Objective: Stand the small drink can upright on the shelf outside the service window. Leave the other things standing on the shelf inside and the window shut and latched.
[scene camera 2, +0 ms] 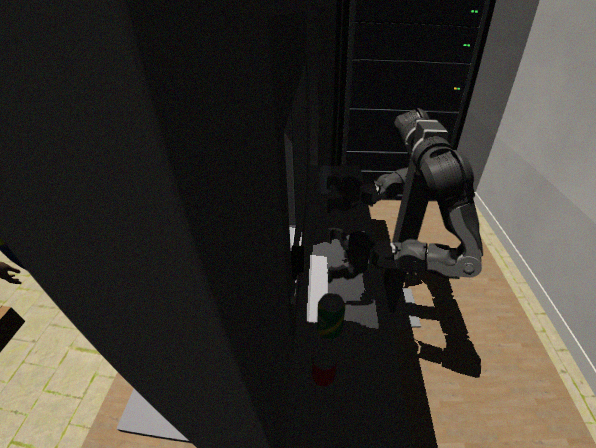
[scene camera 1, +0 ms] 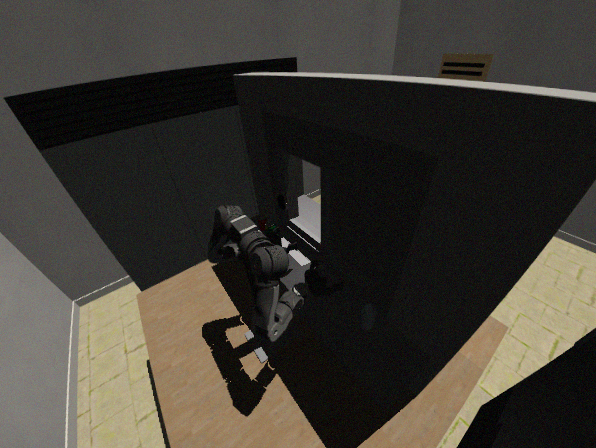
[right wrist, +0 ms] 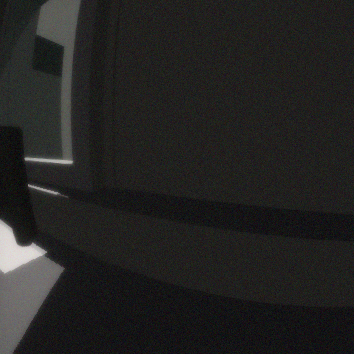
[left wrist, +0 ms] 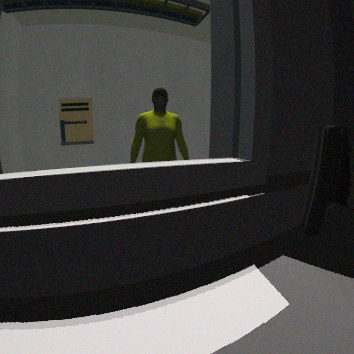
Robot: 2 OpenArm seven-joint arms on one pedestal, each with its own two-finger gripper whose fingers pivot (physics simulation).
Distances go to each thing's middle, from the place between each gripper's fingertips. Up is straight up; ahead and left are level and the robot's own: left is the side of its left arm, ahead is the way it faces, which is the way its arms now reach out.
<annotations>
The window sash (scene camera 1: 306,186) lies 34 cm to the left of my right hand, 20 cm above it and 9 cm ahead of it. Also, from my right hand: green can with yellow stripe (scene camera 2: 331,308) (47 cm to the left, 6 cm below, 1 cm behind).
Now: the window sash 9 cm ahead of my left hand, 3 cm to the left of it and 20 cm above it. Round my left hand: green can with yellow stripe 1 cm behind, 16 cm to the left, 6 cm below.
</annotations>
